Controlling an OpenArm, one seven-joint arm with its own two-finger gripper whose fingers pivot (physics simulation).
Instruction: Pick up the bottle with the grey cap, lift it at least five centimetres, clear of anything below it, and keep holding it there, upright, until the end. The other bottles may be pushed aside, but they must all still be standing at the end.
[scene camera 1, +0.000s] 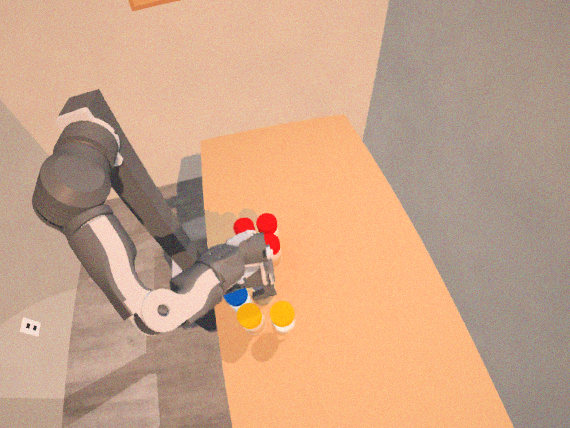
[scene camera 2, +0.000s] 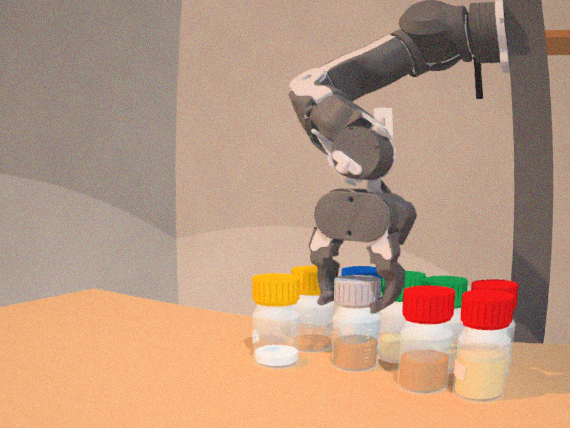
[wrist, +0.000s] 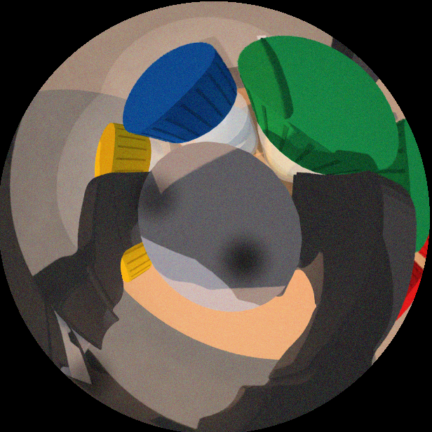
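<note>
The bottle with the grey cap (scene camera 2: 357, 292) (wrist: 220, 210) stands upright on the table (scene camera 2: 150, 360), its base on the surface in scene camera 2. My gripper (scene camera 2: 353, 301) (wrist: 226, 227) (scene camera 1: 267, 275) is shut on it, with one finger against each side of the cap. In the wrist view the wide grey cap top fills the gap between the fingers and hides parts of the fingertips. In scene camera 1 the hand hides this bottle.
A blue-capped bottle (scene camera 1: 236, 297) (wrist: 180, 95) and green-capped bottles (scene camera 2: 446, 284) (wrist: 320, 100) stand close behind. Two yellow-capped bottles (scene camera 2: 276, 290) (scene camera 2: 304, 281) stand left in scene camera 2. Red-capped bottles (scene camera 2: 428, 303) (scene camera 2: 487, 308) stand right. All visible bottles are upright.
</note>
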